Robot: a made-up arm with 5 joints. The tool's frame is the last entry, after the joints.
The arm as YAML. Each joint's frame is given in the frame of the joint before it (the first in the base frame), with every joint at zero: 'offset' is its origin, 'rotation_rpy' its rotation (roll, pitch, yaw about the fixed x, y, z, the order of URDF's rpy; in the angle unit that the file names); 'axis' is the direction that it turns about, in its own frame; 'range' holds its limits. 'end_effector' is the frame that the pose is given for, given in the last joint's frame.
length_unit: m
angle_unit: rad
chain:
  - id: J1
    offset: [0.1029, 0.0, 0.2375]
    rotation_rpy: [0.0, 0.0, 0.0]
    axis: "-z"
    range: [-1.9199, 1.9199]
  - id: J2
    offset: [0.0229, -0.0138, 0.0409]
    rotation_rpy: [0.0, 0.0, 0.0]
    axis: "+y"
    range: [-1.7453, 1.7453]
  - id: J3
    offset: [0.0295, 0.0, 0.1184]
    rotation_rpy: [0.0, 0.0, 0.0]
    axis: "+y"
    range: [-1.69, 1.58]
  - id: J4
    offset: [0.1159, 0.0, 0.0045]
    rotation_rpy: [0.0, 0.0, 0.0]
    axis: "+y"
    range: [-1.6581, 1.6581]
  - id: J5
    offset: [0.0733, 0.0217, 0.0]
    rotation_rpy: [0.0, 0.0, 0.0]
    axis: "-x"
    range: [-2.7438, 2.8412]
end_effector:
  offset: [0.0, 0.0, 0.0]
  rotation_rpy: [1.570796, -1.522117, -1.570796]
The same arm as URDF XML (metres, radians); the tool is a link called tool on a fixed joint. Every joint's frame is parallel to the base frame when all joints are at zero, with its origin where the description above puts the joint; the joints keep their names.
<robot name="arm">
  <joint name="J1" type="revolute">
    <parent link="base"/>
    <child link="link1"/>
    <origin xyz="0.1029 0 0.2375"/>
    <axis xyz="0 0 -1"/>
    <limit lower="-1.9199" upper="1.9199"/>
  </joint>
  <joint name="J2" type="revolute">
    <parent link="link1"/>
    <child link="link2"/>
    <origin xyz="0.0229 -0.0138 0.0409"/>
    <axis xyz="0 1 0"/>
    <limit lower="-1.7453" upper="1.7453"/>
  </joint>
  <joint name="J3" type="revolute">
    <parent link="link2"/>
    <child link="link3"/>
    <origin xyz="0.0295 0 0.1184"/>
    <axis xyz="0 1 0"/>
    <limit lower="-1.69" upper="1.58"/>
  </joint>
  <joint name="J4" type="revolute">
    <parent link="link3"/>
    <child link="link4"/>
    <origin xyz="0.1159 0 0.0045"/>
    <axis xyz="0 1 0"/>
    <limit lower="-1.6581" upper="1.6581"/>
  </joint>
  <joint name="J5" type="revolute">
    <parent link="link4"/>
    <child link="link5"/>
    <origin xyz="0.0733 0.0217 0"/>
    <axis xyz="-1 0 0"/>
    <limit lower="-2.7438" upper="2.8412"/>
  </joint>
  <joint name="tool_joint" type="fixed">
    <parent link="link5"/>
    <child link="tool"/>
    <origin xyz="0 0 0" rpy="1.5708 -1.5221 -1.5708"/>
  </joint>
  <link name="base"/>
  <link name="link1"/>
  <link name="link2"/>
  <link name="link3"/>
  <link name="link4"/>
  <link name="link5"/>
  <link name="tool"/>
</robot>

